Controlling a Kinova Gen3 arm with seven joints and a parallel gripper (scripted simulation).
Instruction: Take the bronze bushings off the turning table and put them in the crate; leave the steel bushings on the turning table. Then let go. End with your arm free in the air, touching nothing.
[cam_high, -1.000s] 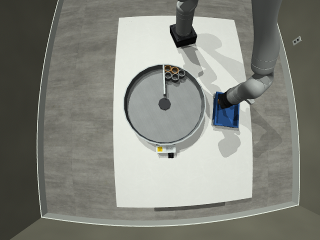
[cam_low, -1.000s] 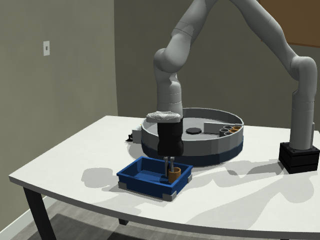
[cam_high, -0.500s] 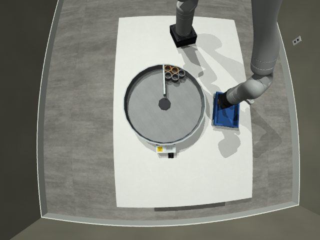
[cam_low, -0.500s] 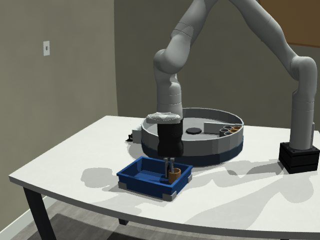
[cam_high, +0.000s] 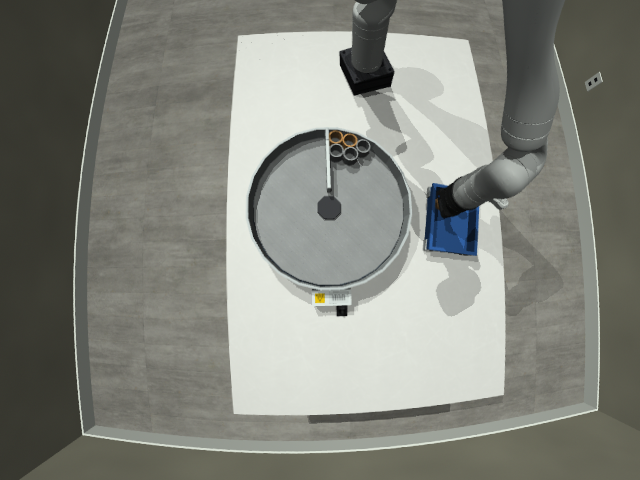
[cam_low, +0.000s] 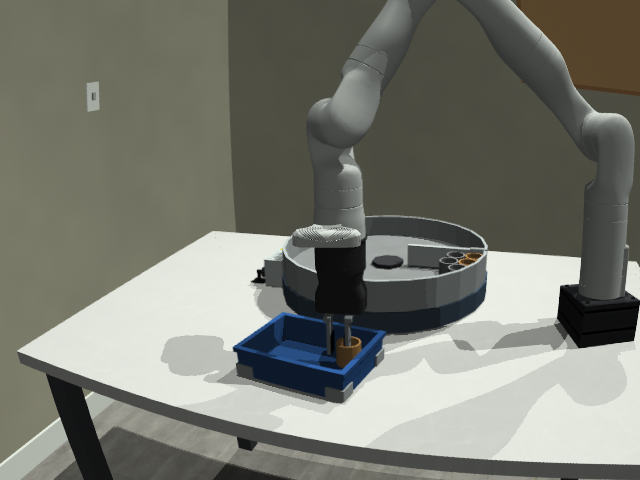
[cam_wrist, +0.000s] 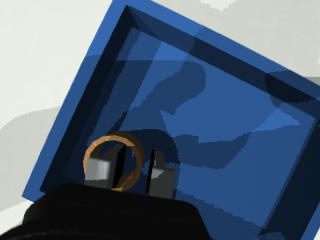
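Right now the blue crate is 4 cm ahead of my hand, 1 cm to the left of it and 2 cm below it. Also, from my hand: round turning table 5 cm behind, 33 cm to the right, 1 cm above.
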